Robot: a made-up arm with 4 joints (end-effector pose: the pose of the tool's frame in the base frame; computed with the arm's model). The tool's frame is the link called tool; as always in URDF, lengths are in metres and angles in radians.
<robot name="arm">
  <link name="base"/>
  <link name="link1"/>
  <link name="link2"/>
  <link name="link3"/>
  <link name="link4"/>
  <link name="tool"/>
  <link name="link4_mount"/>
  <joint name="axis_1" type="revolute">
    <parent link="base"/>
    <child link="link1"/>
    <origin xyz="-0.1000 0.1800 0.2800" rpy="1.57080 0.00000 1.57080"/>
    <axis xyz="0 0 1"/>
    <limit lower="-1.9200" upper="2.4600" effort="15" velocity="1.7"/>
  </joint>
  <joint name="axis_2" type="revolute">
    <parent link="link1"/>
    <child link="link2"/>
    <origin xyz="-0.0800 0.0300 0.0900" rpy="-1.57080 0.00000 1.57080"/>
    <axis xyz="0 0 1"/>
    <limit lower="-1.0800" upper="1.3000" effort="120" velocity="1.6"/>
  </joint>
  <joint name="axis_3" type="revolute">
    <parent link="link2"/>
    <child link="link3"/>
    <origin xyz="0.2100 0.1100 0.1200" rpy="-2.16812 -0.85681 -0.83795"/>
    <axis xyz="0 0 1"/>
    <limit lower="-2.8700" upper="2.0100" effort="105" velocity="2.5"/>
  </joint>
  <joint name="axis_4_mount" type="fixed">
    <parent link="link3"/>
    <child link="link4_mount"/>
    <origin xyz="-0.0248 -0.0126 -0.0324"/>
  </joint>
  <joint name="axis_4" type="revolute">
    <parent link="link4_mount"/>
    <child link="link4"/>
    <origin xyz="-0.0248 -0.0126 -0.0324" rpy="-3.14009 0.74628 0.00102"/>
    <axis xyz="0 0 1"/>
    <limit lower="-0.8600" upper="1.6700" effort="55" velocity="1.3"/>
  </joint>
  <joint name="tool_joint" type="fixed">
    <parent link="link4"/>
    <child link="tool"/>
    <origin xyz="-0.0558 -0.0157 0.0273" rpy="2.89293 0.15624 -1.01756"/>
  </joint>
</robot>
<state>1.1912 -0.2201 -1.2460 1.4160</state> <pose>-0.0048 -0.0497 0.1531 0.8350 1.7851 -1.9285</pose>
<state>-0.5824 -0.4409 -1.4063 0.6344</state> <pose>0.0462 0.1327 0.5240 -0.2850 -0.4690 -1.8423</pose>
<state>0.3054 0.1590 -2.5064 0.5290</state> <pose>-0.0568 -0.1384 0.4125 1.3136 -0.3074 -2.7571</pose>
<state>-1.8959 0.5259 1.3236 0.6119</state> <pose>-0.2433 0.3067 0.4878 -2.5739 0.4263 0.4145</pose>
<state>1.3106 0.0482 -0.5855 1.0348</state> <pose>-0.0736 -0.0029 0.1705 1.2204 1.0954 -1.1992</pose>
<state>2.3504 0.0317 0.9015 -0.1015</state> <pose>-0.2215 0.2201 0.0015 1.9559 -0.8624 0.7484</pose>
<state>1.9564 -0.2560 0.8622 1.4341</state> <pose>-0.1223 0.1033 0.0349 1.1075 0.7682 0.1927</pose>
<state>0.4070 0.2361 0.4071 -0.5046</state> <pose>-0.2415 -0.0423 0.3026 0.3238 -0.3266 0.7995</pose>
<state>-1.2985 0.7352 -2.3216 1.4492</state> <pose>-0.1429 0.2245 0.5732 1.7419 -0.8302 -1.4584</pose>
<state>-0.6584 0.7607 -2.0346 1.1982</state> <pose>-0.1368 0.0662 0.5400 1.7147 -0.7060 -1.7351</pose>
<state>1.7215 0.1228 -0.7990 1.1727</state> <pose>-0.0666 0.0570 0.0918 1.5468 1.6532 -1.2577</pose>
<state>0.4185 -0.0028 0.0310 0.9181</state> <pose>-0.1224 -0.0119 0.3479 0.2323 0.4031 -0.7859</pose>
